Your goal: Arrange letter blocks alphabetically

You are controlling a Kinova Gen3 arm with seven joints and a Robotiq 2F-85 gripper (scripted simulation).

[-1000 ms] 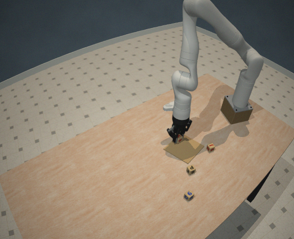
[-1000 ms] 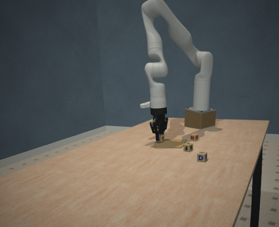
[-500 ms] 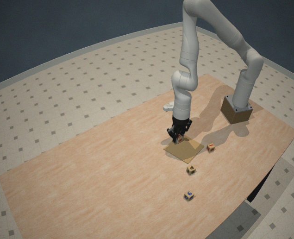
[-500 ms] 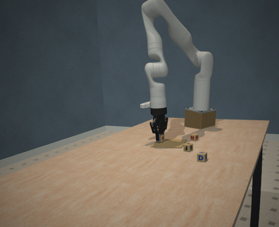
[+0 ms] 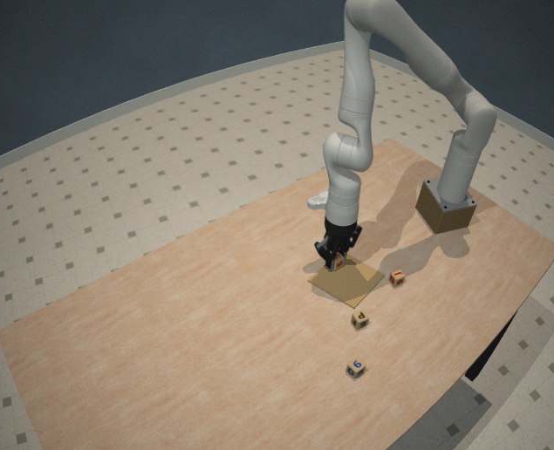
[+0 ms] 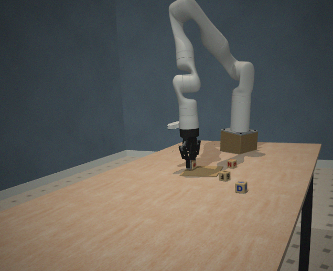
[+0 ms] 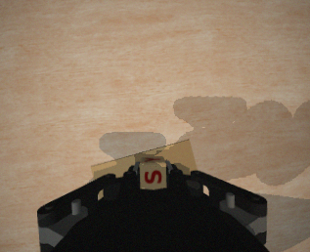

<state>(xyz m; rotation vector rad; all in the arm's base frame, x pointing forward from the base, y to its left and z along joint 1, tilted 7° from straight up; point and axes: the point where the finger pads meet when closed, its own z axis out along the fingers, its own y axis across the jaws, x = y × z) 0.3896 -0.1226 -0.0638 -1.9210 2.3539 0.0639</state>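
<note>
My hand is 50 mm to the right of the tan mat, 30 mm above it and 10 mm short of it.
</note>
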